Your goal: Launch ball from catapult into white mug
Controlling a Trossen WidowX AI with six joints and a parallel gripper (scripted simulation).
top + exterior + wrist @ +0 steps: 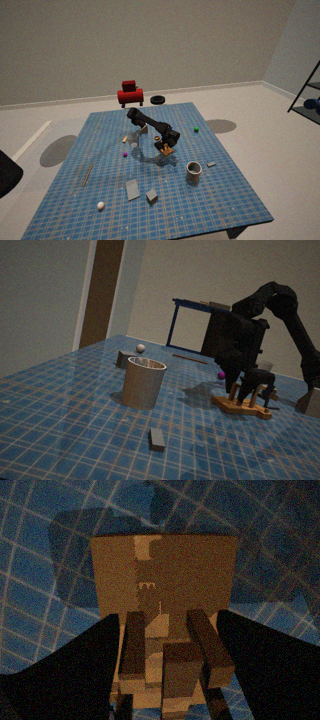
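My gripper tip is now 40 mm past the purple ball, 330 mm to the left of it and 20 mm above it. The rest, counted from my gripper tip: clear glass (140 mm behind, 260 mm to the right); then white mug (250 mm ahead, 120 mm to the left, 10 mm below); then wooden catapult (70 mm behind, 20 mm to the right, 20 mm above).
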